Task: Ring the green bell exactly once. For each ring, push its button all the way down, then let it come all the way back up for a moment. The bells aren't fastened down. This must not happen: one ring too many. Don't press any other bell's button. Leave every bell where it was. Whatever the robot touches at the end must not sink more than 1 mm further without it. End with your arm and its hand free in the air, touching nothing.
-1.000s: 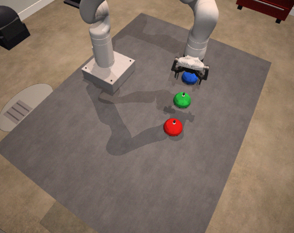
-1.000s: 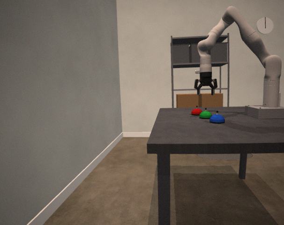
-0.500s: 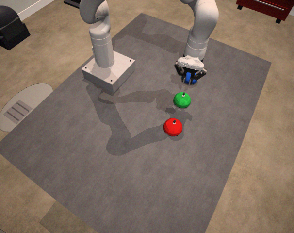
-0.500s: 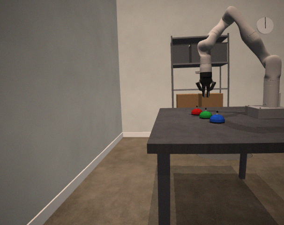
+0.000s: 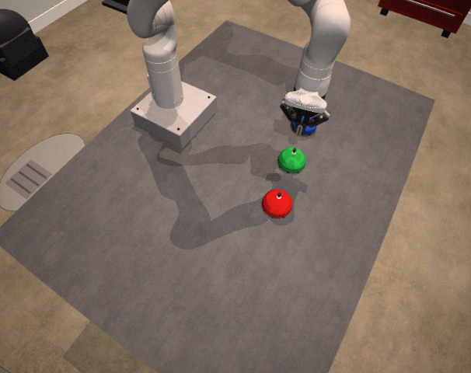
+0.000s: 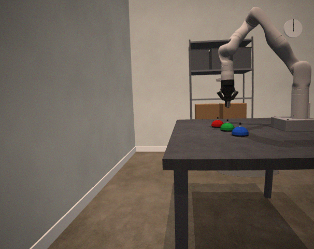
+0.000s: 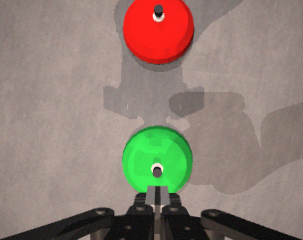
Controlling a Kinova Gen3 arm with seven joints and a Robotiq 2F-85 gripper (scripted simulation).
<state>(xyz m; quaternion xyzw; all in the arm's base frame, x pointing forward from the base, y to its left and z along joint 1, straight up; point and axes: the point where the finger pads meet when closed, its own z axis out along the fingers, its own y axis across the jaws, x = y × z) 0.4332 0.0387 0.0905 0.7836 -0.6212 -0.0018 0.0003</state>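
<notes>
My hand is 11 cm above the green bell. The rest, counted from my hand: red bell 4 cm ahead, 15 cm to the right, 11 cm below; then blue bell 4 cm behind, 15 cm to the left, 11 cm below.
</notes>
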